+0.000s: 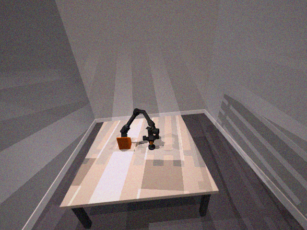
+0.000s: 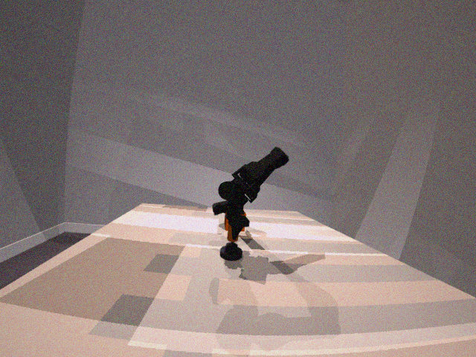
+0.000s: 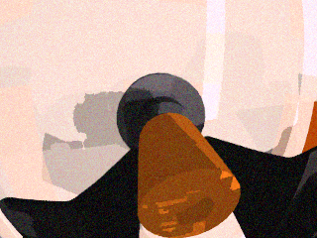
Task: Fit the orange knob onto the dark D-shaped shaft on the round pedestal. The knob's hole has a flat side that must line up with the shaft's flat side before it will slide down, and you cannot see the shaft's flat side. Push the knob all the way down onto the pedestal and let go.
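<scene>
My gripper tip is now 20 mm below the orange knob. From my gripper tip the other things lie so: pedestal (40 mm below).
</scene>
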